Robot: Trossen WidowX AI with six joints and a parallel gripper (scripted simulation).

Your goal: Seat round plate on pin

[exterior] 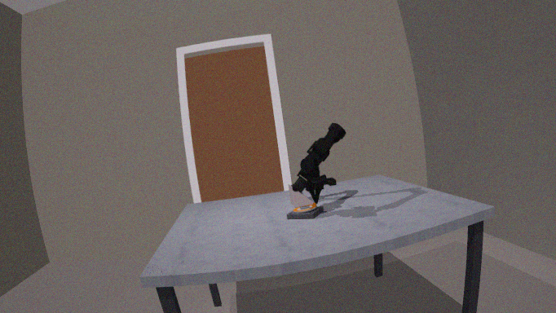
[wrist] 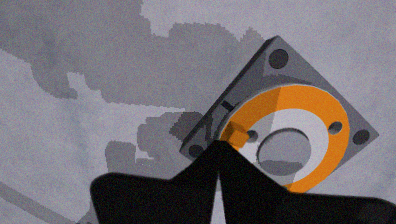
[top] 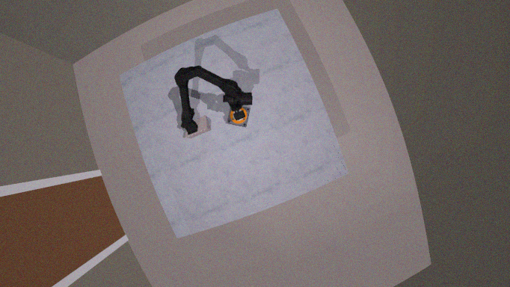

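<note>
Now: the base 1 cm behind my gripper tip, 5 cm to the right of it and 2 cm below it.
</note>
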